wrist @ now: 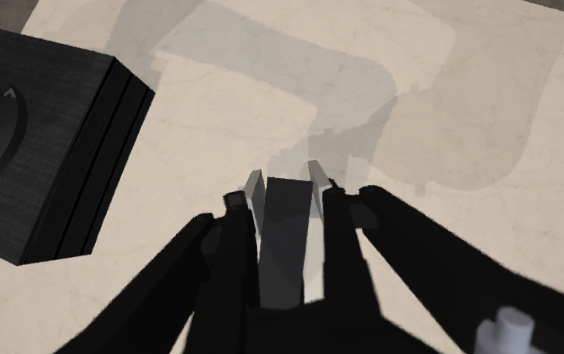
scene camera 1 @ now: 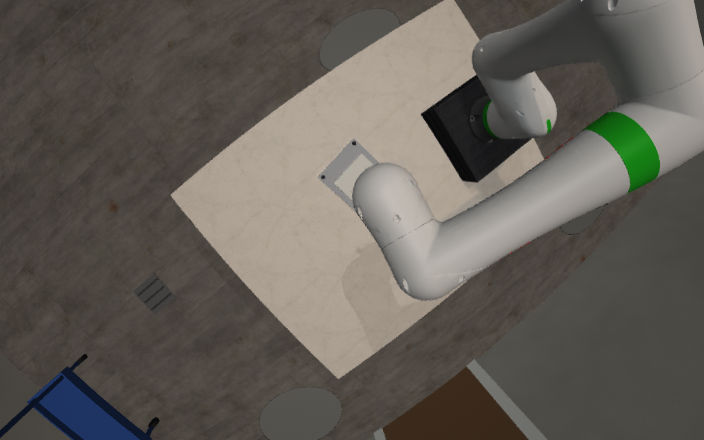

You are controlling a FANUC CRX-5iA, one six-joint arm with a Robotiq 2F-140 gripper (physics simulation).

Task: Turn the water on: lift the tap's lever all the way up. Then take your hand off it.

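Where they show: gripper, fingertip midpoint: (wrist: 287, 180); arm's base at its link origin: (scene camera 1: 487, 119).
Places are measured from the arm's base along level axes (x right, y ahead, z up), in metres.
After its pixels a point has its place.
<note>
In the wrist view the tap's lever (wrist: 284, 250) @[x 0.082, y 0.424, z 0.061 m] is a dark, straight bar that runs between the fingers, its squared end level with the grey fingertip pads. My gripper (wrist: 287, 180) @[x 0.028, y 0.418, z 0.041 m] is shut on it, one pad on each side. In the scene view the rounded white wrist of the arm hides the gripper and the lever. The tap's grey base plate (scene camera 1: 340, 162) @[x 0.243, y 0.423, z -0.100 m] lies on the table, with two dark corner bolts showing and its right part covered by the arm. The plate does not show in the wrist view. The lever's exact angle cannot be read.
The black block (scene camera 1: 459, 137) @[x 0.032, y 0.116, z -0.004 m] (wrist: 60, 120) @[x -0.024, y 0.122, z -0.006 m] under the arm's base stands on the pale table (scene camera 1: 259, 207) @[x 0.340, y 0.701, z -0.108 m] (wrist: 200, 110) @[x -0.093, y 0.255, z -0.108 m]. The forearm (scene camera 1: 529, 217) @[x 0.062, y 0.364, z 0.528 m] stretches over the table's right part. A blue cart (scene camera 1: 85, 407) stands on the floor at the lower left.
</note>
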